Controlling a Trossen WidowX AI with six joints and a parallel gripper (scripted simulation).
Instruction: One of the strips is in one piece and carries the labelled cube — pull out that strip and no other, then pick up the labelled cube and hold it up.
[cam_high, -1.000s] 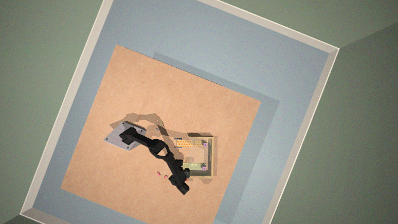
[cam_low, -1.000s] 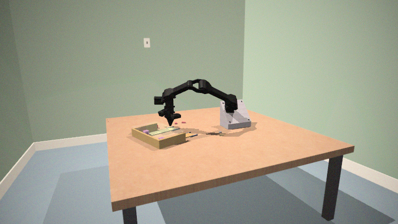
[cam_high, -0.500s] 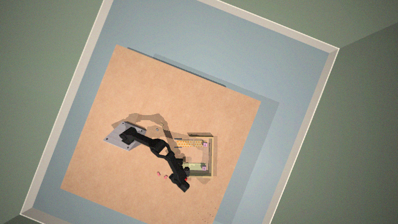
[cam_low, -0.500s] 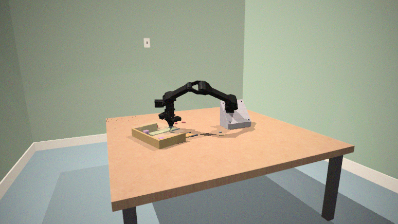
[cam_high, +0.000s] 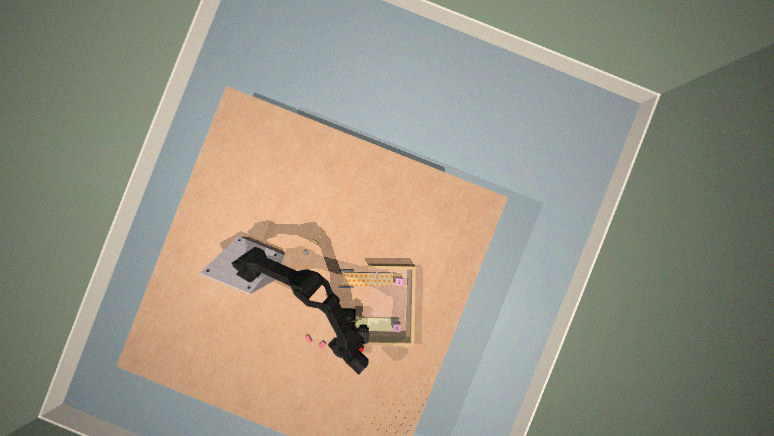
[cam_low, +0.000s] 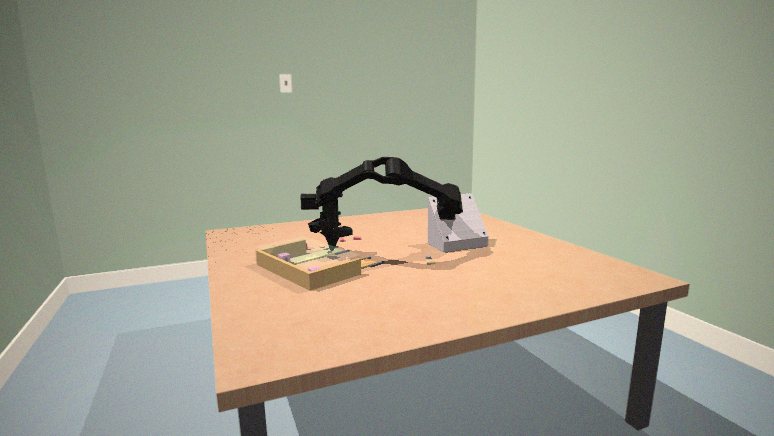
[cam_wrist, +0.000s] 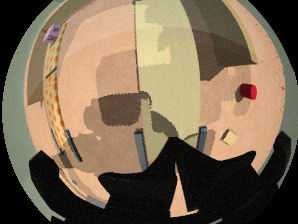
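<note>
Right now my gripper tip is 80 mm short of the pale green strip and 40 mm to the right of it. Round my gripper tip: grey disc 310 mm behind, 180 mm to the left; then red block 90 mm ahead, 70 mm to the right, 10 mm above.
</note>
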